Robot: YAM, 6 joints.
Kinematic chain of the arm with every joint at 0, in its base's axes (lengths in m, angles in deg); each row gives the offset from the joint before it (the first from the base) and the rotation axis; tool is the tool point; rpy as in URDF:
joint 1: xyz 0 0 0.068 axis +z
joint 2: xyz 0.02 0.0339 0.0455 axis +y
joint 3: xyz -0.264 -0.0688 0 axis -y
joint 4: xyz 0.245 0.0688 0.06 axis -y
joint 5: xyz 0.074 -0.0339 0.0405 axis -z
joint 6: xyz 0.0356 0 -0.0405 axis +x
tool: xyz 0 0 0 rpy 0 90 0
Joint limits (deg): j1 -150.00..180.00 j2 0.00..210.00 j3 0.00..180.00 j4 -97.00..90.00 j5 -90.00..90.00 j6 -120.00..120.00
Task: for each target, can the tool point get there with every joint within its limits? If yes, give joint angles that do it. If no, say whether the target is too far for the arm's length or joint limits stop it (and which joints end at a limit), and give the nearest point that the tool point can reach.
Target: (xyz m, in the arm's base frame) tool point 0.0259 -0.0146 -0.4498
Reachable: no: joint limits stop it (at a limit: joint 2) | nearest point 0.0739 -0.0417 -0.3412 | short by 0.122 m
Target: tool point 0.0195 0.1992 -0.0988
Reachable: yes | joints 75.80 150.74 37.03 18.29 -57.25 27.97
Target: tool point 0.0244 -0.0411 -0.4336
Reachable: no: joint limits stop it (at a limit: joint 2) | nearest point 0.0465 -0.0783 -0.3442 | short by 0.099 m
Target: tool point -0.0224 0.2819 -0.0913
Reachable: yes | joints 98.94 148.83 42.04 45.70 37.47 -43.49
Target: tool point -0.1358 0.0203 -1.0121
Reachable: no: too far | nearest point -0.2061 0.0308 -0.3781 | short by 0.638 m
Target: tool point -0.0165 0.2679 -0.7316
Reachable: no: too far | nearest point -0.0159 0.2582 -0.3802 | short by 0.352 m
